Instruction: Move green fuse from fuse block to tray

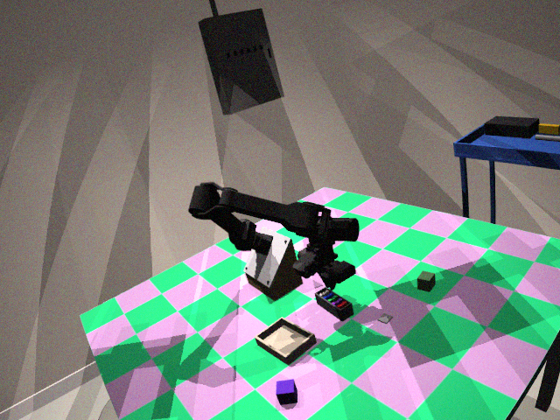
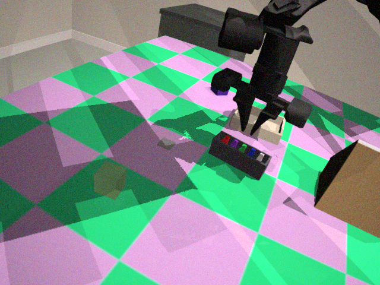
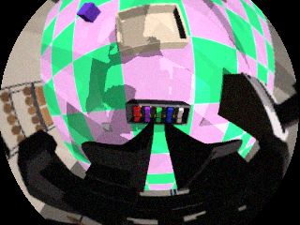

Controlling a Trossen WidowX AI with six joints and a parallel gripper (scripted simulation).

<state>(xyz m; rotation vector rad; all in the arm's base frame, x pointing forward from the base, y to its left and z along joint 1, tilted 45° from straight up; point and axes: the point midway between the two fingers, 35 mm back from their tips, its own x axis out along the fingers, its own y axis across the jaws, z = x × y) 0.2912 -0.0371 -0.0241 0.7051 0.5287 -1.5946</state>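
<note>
The green fuse is 5 cm below my gripper tip. From my gripper tip the other things lie so: purple cube (14 cm ahead, 29 cm to the right, 6 cm below); then olive cube (17 cm ahead, 21 cm to the left, 6 cm below); then grey plate (15 cm ahead, 4 cm to the left, 7 cm below).
</note>
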